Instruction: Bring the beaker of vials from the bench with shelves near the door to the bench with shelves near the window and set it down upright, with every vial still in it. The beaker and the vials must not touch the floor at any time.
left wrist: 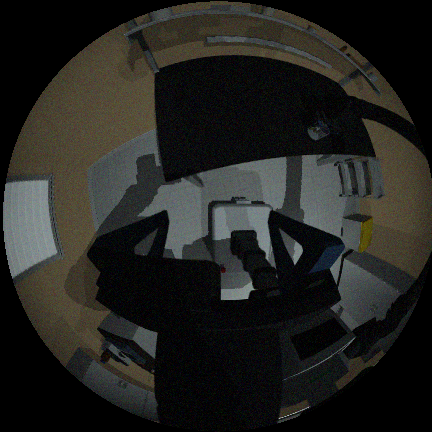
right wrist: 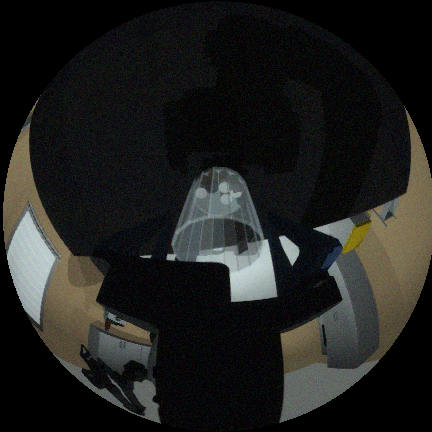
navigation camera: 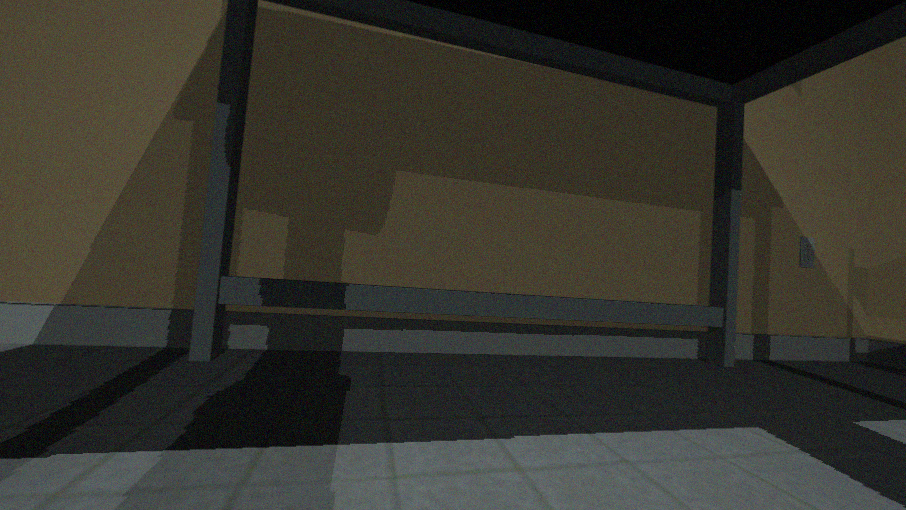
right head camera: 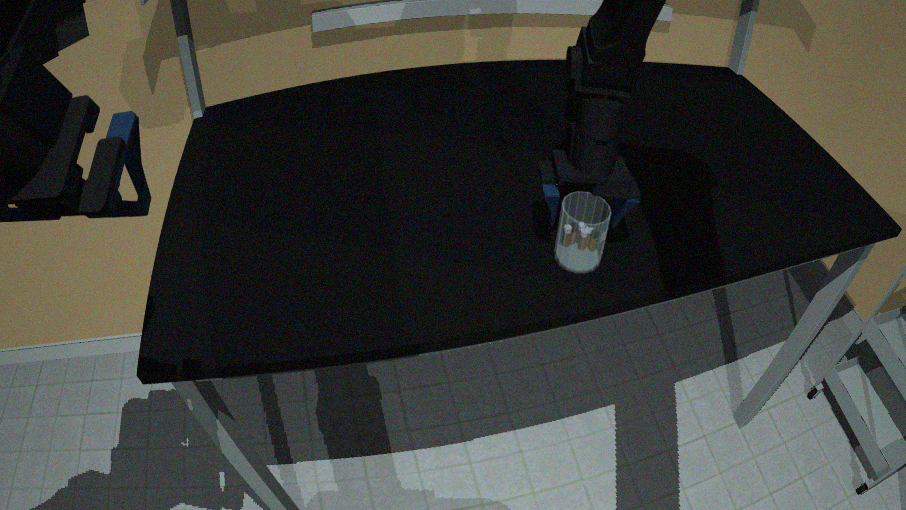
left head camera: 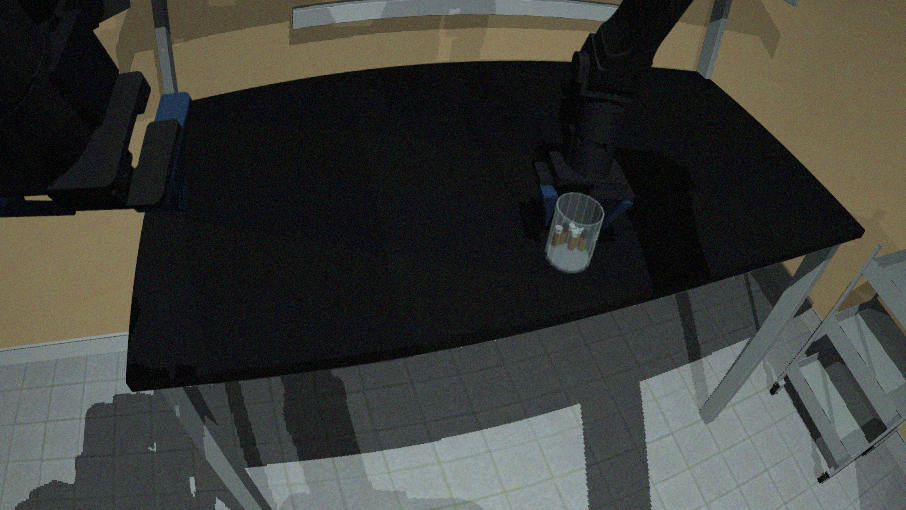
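Note:
The clear beaker [left head camera: 573, 253] [right head camera: 580, 256] [left wrist: 318, 132] [right wrist: 216, 210] stands upright on the black bench top [left head camera: 380, 221] [right head camera: 380, 221] [left wrist: 240, 110], right of the middle in the head views. Several brown vials with white caps [left head camera: 573, 239] [right head camera: 583, 239] [right wrist: 224, 198] are inside it. My right gripper [left head camera: 579, 218] [right head camera: 586, 218] [right wrist: 218, 216] is open, with one finger on each side of the beaker. My left gripper [left wrist: 218, 215] is open and empty, off the bench's left end in the head views.
Upright posts [left head camera: 164, 57] [right head camera: 192, 69] rise at the bench's back edge near the wall. A grey step ladder [left head camera: 824, 411] [left wrist: 378, 177] stands beyond the right end. In the navigation view, a low crossbar [navigation camera: 475, 305] joins the bench legs [navigation camera: 212, 253]. A yellow-fronted box [left wrist: 366, 234] [right wrist: 357, 235] stands farther off.

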